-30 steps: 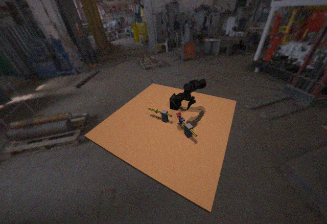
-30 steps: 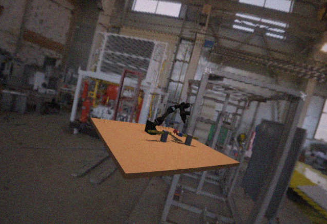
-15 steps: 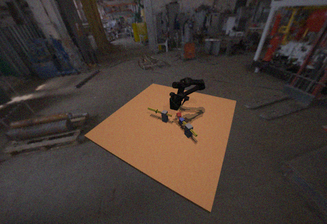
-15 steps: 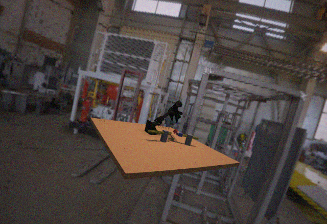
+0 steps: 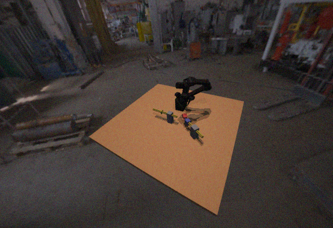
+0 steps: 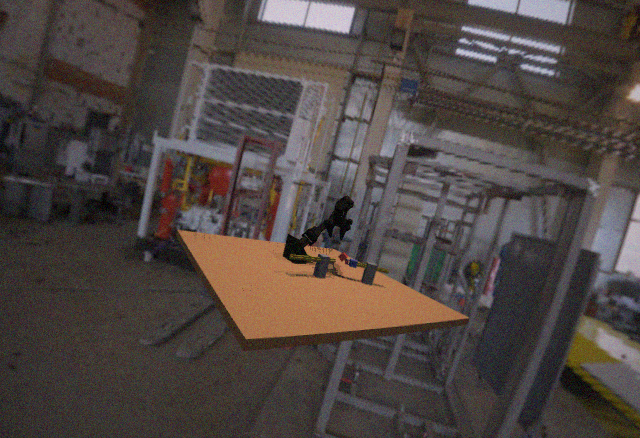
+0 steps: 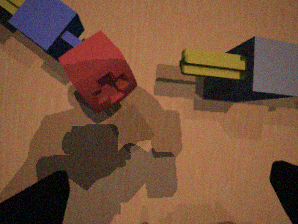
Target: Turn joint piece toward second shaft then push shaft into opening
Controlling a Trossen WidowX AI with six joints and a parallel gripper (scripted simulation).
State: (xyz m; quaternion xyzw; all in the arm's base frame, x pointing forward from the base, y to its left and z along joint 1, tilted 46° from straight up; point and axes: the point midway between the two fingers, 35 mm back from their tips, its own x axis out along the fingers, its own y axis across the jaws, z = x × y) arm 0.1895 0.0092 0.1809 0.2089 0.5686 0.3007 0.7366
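Now: gripper tip 5 cm short of the red joint piece, 5 cm to the right of it and 9 cm above it.
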